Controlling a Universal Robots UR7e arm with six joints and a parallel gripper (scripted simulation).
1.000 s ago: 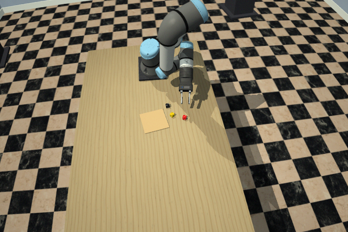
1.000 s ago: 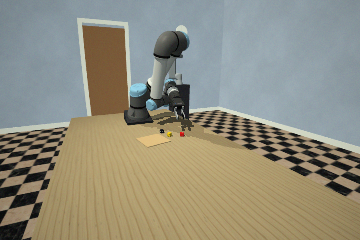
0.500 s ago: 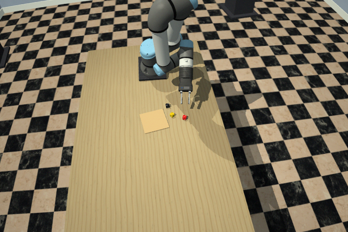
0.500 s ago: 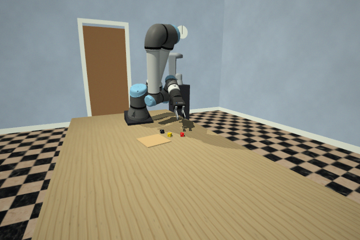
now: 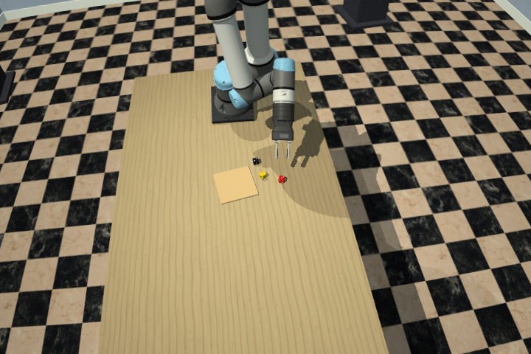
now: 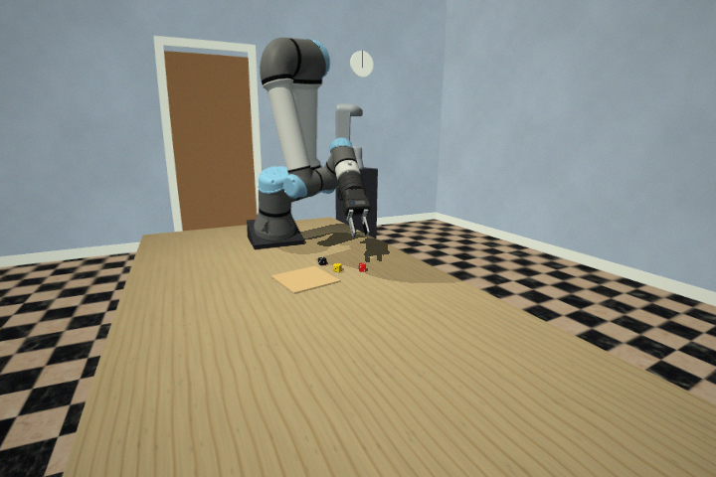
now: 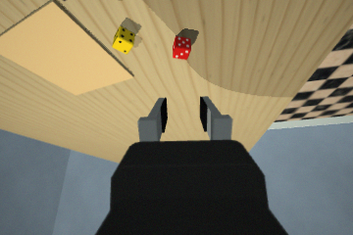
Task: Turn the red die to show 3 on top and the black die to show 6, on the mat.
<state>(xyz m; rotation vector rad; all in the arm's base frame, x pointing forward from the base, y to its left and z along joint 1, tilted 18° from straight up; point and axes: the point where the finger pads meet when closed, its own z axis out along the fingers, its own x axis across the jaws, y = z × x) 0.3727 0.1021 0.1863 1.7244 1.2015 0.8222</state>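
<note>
My hand is 30 mm short of the red die, 10 mm to the left of it and 110 mm above it. The rest, counted from my hand: black die (90 mm behind, 80 mm to the right, 110 mm below); then yellow die (10 mm behind, 70 mm to the right, 110 mm below); then tan mat (10 mm behind, 180 mm to the right, 120 mm below).
</note>
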